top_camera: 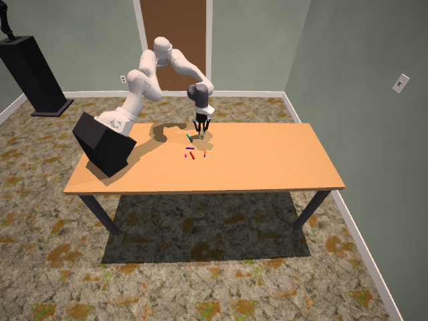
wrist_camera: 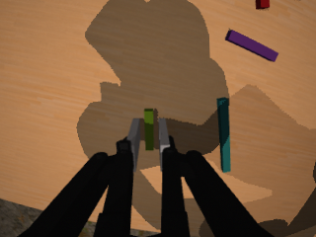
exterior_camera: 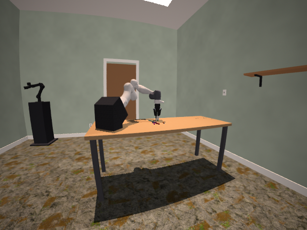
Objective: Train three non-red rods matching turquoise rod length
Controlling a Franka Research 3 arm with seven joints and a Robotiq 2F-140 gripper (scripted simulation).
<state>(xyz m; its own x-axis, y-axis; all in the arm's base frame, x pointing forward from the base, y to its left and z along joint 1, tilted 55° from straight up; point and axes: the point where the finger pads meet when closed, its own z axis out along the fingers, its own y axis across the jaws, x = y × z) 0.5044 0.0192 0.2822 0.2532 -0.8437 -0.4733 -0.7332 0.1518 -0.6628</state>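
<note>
Right now the lime rod is 30 mm below my hand. Also, from my hand: purple rod: 130 mm to the right, 70 mm behind, 30 mm below; then turquoise rod: 90 mm behind, 30 mm below, 20 mm to the right; then orange rod: 170 mm to the right, 40 mm ahead, 30 mm below.
</note>
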